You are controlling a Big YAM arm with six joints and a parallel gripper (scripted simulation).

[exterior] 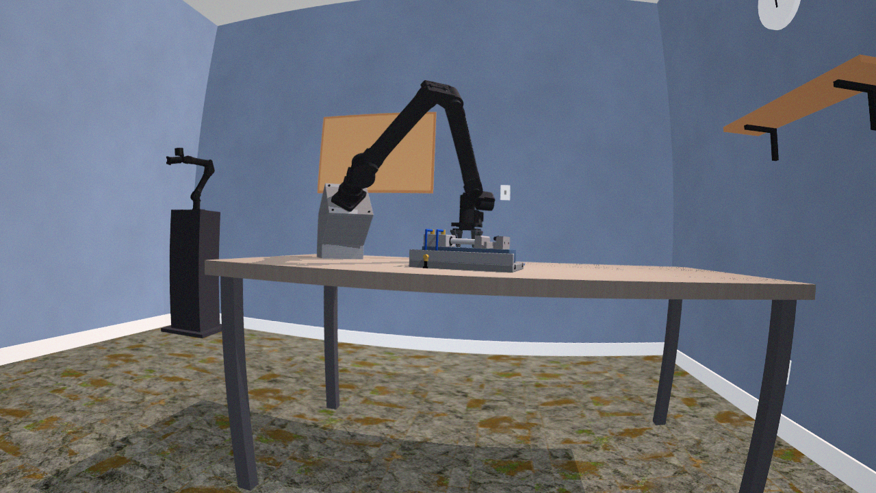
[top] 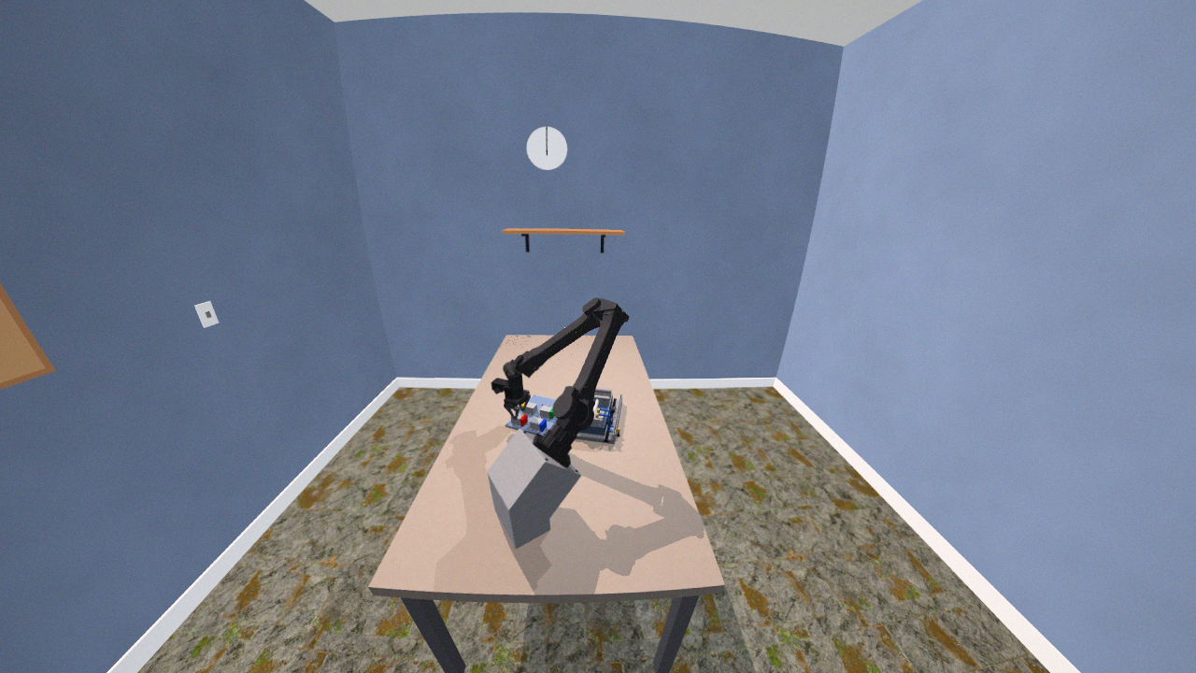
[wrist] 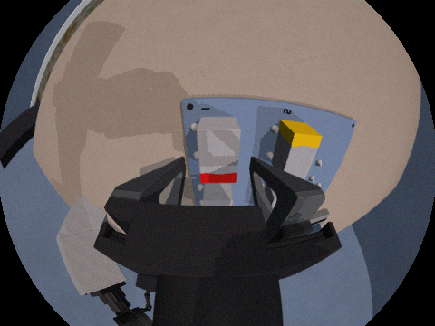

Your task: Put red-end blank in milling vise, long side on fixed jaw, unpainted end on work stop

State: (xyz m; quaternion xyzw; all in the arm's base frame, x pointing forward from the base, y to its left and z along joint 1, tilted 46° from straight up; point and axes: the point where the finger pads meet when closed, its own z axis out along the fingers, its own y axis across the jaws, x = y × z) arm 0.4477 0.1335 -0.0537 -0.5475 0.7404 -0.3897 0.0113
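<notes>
Now: hand 4 cm past the blue-ended blank, 8 cm to the left of it and 3 cm above it. The rest, counted from my hand: green-ended blank (4 cm ahead, 12 cm to the right, 3 cm below); yellow-ended blank (8 cm ahead, 4 cm to the right, 3 cm below); blue plate (6 cm ahead, 8 cm to the right, 5 cm below).
</notes>
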